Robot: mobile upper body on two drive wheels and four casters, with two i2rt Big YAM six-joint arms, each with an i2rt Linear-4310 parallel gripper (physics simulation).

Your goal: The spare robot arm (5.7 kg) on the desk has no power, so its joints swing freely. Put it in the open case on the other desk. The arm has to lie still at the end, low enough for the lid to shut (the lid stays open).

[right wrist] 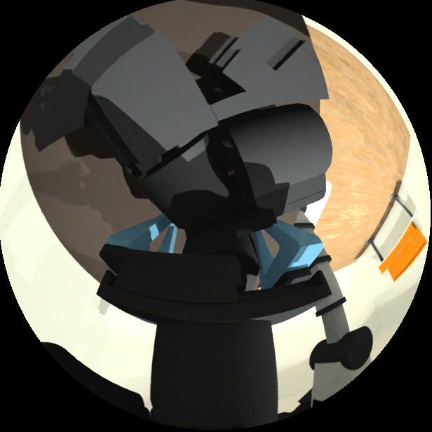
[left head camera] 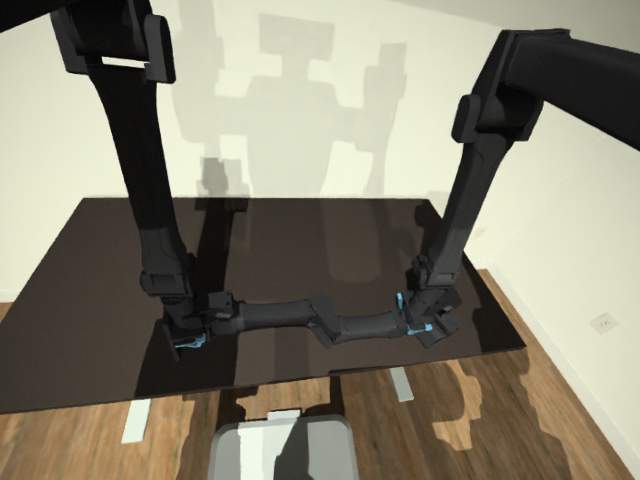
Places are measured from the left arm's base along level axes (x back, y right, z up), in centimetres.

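Pixels of known places: left gripper, fingertip midpoint: (left head camera: 197, 334).
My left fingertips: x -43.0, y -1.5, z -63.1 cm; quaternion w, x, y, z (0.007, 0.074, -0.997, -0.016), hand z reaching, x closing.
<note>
Behind a point stands the place of what it marks.
The black spare arm (left head camera: 279, 314) (right wrist: 280, 140) lies stretched across the dark desk (left head camera: 289, 242) {x -81.3, y 23.6, z -69.0 cm}, near its front edge, with a bend at its middle joint. My left gripper (left head camera: 192, 341) {x -43.0, y -1.5, z -63.2 cm} is at its left end, shut on that end; the blue fingertips are partly hidden. My right gripper (left head camera: 412, 315) {x -46.1, y 58.2, z -66.8 cm} (right wrist: 214, 213) is at its right end. Its blue fingers stand apart on either side of a dark part of the spare arm, with a narrow gap showing beside one finger in the right wrist view. The open case cannot be made out in these views.
A grey-white rounded box (left head camera: 330, 444) {x -22.2, y 39.2, z -115.1 cm} stands below the desk's front edge. A wall runs behind the desk, and another wall with an outlet plate (left head camera: 604, 323) {x -56.4, y 186.6, z -100.8 cm} is at the right. An orange panel (right wrist: 405, 251) shows at the far right of the right wrist view.
</note>
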